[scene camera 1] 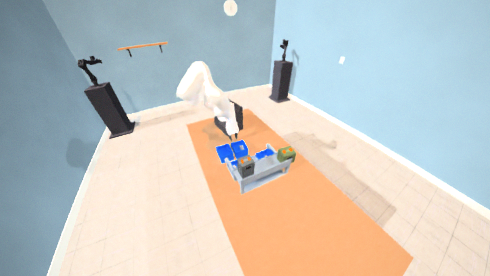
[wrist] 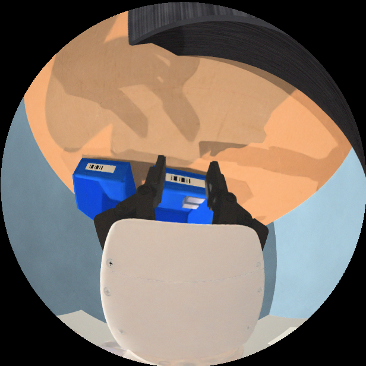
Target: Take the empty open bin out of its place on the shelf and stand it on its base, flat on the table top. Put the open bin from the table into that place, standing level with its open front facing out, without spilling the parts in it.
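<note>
A blue open bin with pale parts point(scene camera 1: 240, 148) point(wrist: 172, 194) stands on the orange table top point(scene camera 1: 300, 225) point(wrist: 220, 125). The empty blue open bin point(scene camera 1: 225, 153) point(wrist: 102, 187) stands upright beside it, to its left. My gripper point(scene camera 1: 233, 138) point(wrist: 186, 168) is partly open, one finger at each side of the parts bin, close to its walls; contact cannot be made out. The grey shelf point(scene camera 1: 267, 172) stands in front of both bins in the scene view. Blue bins show at its left point(scene camera 1: 233, 164) and right point(scene camera 1: 264, 153), with a gap between them.
A dark grey box point(scene camera 1: 246, 167) and a green box point(scene camera 1: 286, 154) stand on top of the shelf at its left and right. A dark curved pedestal edge point(wrist: 225, 42) lies at the top of the wrist view. Two black pedestals point(scene camera 1: 107, 107) point(scene camera 1: 282, 80) stand away from the table.
</note>
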